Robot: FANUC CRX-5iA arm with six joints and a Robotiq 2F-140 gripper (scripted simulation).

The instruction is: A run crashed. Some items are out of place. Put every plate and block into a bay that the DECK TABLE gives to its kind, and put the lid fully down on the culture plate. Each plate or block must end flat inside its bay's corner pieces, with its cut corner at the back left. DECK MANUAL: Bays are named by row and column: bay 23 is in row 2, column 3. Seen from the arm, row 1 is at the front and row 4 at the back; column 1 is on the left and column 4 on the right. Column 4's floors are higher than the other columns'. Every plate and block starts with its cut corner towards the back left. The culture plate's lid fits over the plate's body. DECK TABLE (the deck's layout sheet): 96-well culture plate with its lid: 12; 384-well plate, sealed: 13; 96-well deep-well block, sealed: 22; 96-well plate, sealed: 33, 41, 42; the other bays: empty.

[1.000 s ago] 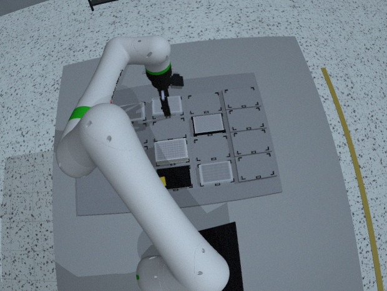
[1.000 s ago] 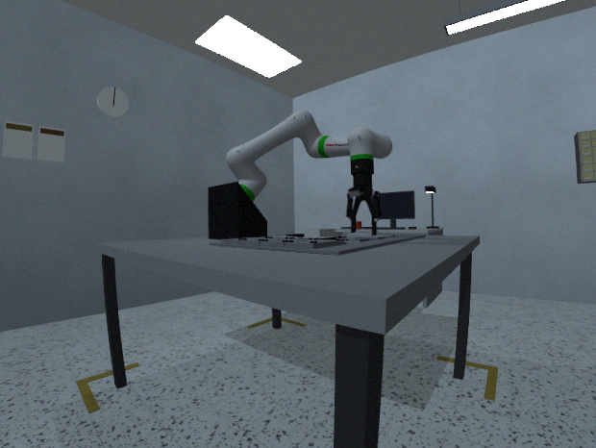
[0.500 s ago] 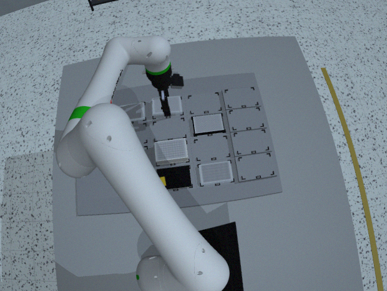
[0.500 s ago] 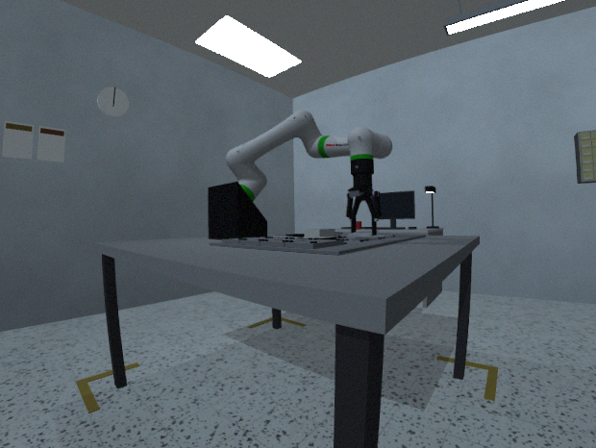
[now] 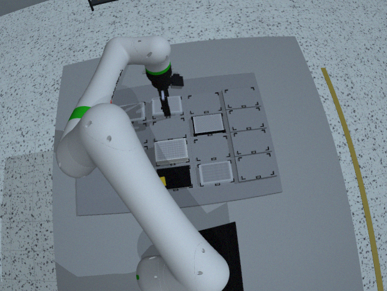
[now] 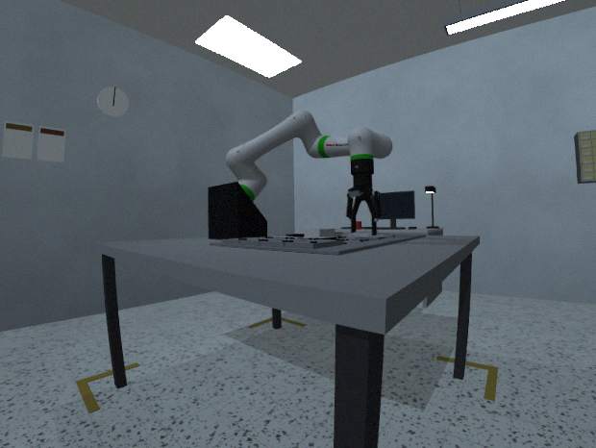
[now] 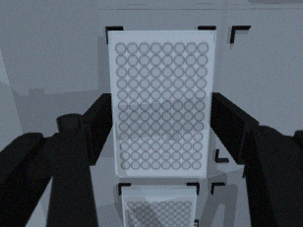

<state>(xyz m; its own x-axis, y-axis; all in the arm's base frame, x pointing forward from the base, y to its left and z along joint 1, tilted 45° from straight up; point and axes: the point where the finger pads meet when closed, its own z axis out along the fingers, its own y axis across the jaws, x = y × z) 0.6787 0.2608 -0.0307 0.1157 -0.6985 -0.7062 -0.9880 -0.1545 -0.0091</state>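
Right now the 96-well plate is 20 mm below my hand. Also, from my hand: white plate: 160 mm to the left, 40 mm below, 20 mm behind; deep-well block: 210 mm behind, 20 mm to the right, 20 mm below; dark-sided plate: 180 mm to the right, 90 mm behind, 40 mm below.
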